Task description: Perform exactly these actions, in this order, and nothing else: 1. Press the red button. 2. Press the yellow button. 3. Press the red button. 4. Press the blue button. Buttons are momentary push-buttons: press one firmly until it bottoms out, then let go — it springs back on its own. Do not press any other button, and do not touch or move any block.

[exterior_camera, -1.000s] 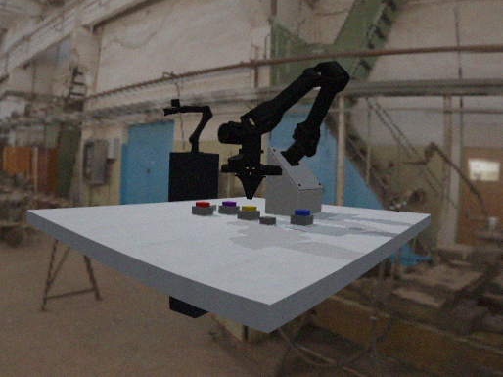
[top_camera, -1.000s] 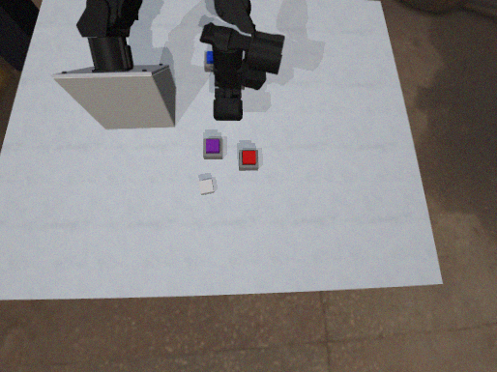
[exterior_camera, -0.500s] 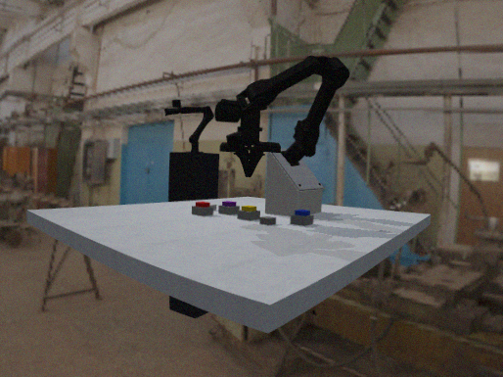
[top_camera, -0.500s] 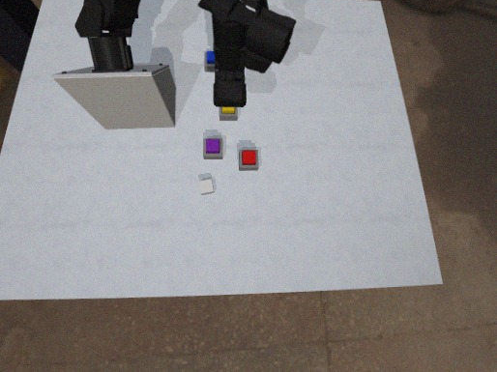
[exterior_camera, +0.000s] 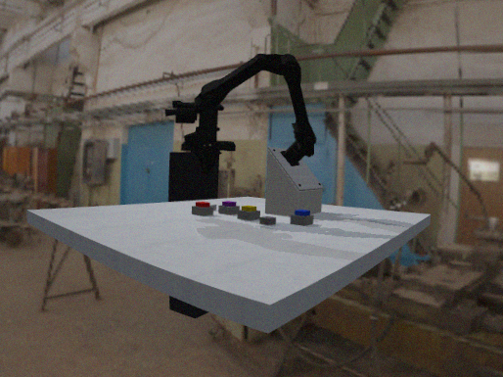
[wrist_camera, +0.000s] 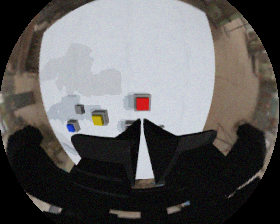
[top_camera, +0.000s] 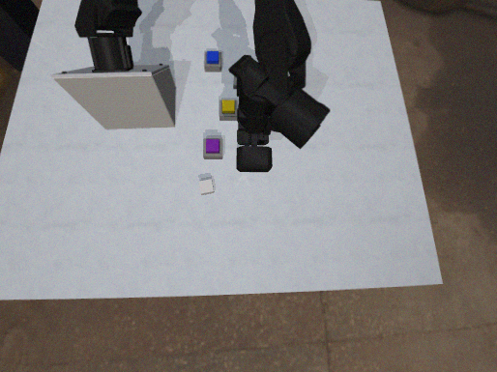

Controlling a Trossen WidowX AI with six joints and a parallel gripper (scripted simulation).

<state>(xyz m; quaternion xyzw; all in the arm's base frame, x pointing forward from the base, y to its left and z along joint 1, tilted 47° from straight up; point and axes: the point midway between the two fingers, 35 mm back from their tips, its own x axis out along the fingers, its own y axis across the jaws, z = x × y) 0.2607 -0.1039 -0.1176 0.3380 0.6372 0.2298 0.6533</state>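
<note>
Right now my gripper tip is 9 cm above the red button and 1 cm to the left of it. Also, from my gripper tip: yellow button (14 cm to the left, 9 cm below, 3 cm behind); then white block (11 cm below, 11 cm behind, 6 cm to the right); then purple button (9 cm below, 8 cm behind, 3 cm to the left).
</note>
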